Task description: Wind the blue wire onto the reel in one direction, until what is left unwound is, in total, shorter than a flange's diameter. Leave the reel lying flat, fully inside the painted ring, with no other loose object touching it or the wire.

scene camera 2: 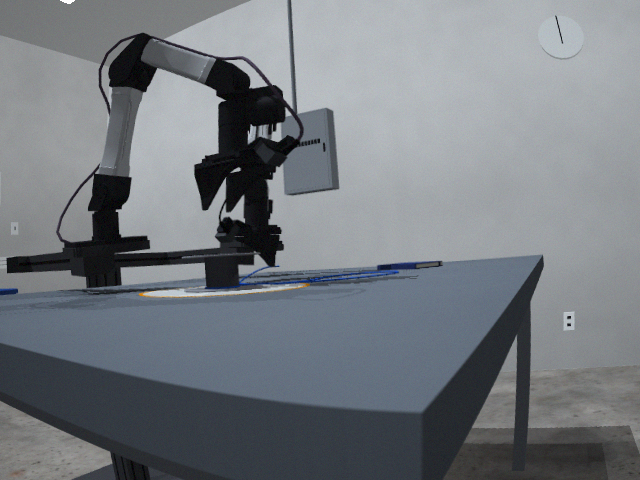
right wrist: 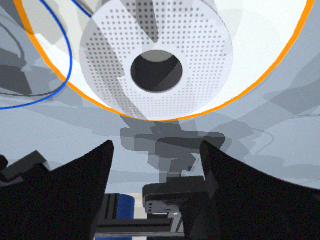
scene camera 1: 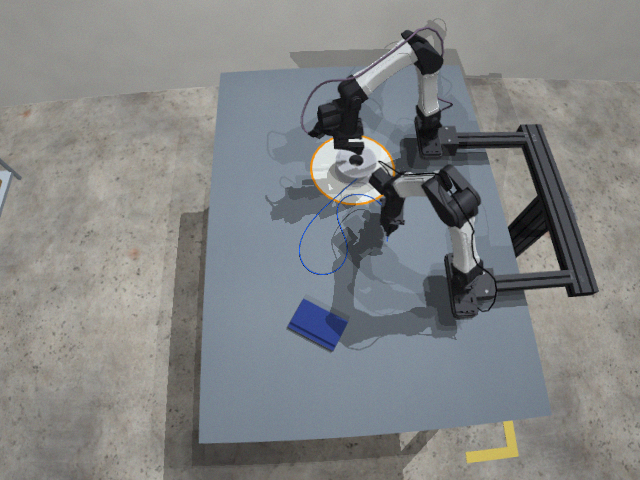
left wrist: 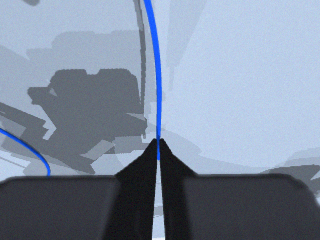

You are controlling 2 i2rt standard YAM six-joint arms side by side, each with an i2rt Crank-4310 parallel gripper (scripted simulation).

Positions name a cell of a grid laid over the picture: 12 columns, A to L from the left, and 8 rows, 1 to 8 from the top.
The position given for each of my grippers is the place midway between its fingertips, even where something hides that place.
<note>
In view: my left gripper (scene camera 2: F5), my right gripper (scene camera 2: E4), a perforated reel (right wrist: E2) and a blue book (scene camera 1: G6).
My left gripper shows as well in the left wrist view (left wrist: F5). My right gripper also shows in the right wrist view (right wrist: F5) and in scene camera 1 (scene camera 1: G3). The left wrist view does not show the perforated reel: it is out of frame. The right wrist view misses the blue book: it is out of frame.
</note>
